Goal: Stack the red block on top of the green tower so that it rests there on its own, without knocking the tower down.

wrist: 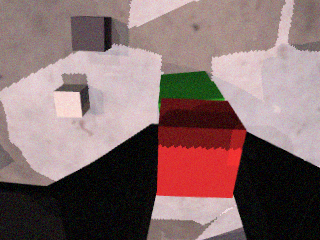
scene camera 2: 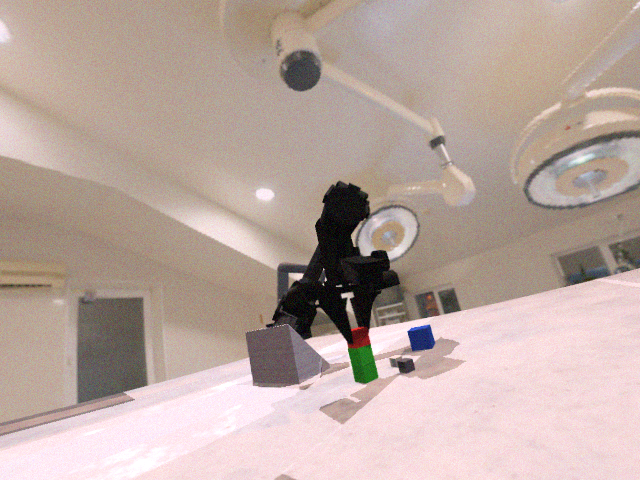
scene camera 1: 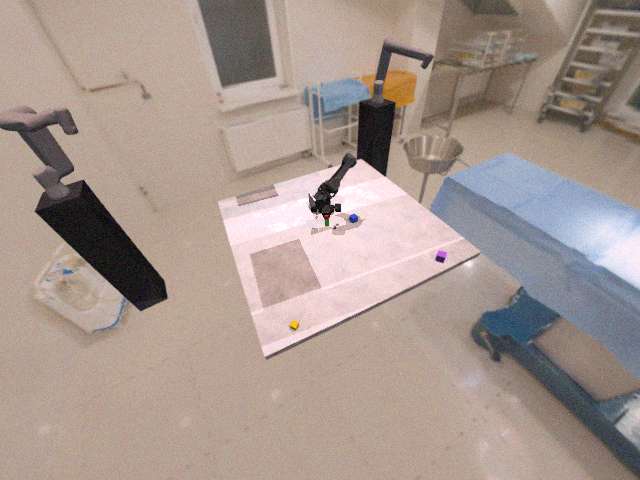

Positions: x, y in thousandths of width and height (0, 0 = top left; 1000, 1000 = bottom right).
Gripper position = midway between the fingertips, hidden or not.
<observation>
In view: the gripper (scene camera 2: 560, 711), a red block (wrist: 623, 590), a white cube (wrist: 227, 419) and a dark cube (wrist: 280, 144).
The gripper shows as well in the wrist view (wrist: 605, 569).
</observation>
